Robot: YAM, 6 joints.
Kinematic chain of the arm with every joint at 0, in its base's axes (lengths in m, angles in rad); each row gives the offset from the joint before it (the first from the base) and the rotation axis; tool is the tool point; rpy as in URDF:
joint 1: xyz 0 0 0.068 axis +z
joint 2: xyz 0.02 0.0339 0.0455 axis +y
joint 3: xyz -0.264 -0.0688 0 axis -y
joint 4: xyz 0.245 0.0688 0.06 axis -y
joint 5: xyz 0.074 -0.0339 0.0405 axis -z
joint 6: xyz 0.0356 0 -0.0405 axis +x
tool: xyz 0 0 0 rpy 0 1.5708 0
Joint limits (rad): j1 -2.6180..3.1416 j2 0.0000..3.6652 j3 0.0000..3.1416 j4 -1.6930..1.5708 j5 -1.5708..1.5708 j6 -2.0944..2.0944
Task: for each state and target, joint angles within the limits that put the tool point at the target. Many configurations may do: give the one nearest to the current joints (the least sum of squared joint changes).
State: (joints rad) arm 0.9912 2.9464 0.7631 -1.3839 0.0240 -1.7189
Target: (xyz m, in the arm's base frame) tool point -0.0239 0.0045 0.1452
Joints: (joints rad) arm 0.7266 3.2922 0.0000 -0.9761 -0.5710 -1.7189
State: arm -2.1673 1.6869 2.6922 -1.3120 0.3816 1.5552
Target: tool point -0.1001 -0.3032 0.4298
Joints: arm -1.8536 1.7993 2.2361 -1.6000 0.3297 1.5552
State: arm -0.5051 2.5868 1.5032 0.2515 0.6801 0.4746
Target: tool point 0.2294 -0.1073 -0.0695
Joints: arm -0.3461 2.4554 0.7904 0.0077 0.7064 0.4746
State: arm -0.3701 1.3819 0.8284 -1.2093 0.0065 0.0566
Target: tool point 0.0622 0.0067 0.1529
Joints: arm 0.0025 1.1890 0.4160 -1.5782 -0.1848 0.0566
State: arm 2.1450 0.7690 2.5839 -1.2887 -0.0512 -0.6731
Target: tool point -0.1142 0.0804 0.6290
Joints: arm 2.4945 1.4067 2.5225 -1.0370 -0.1323 -0.6731
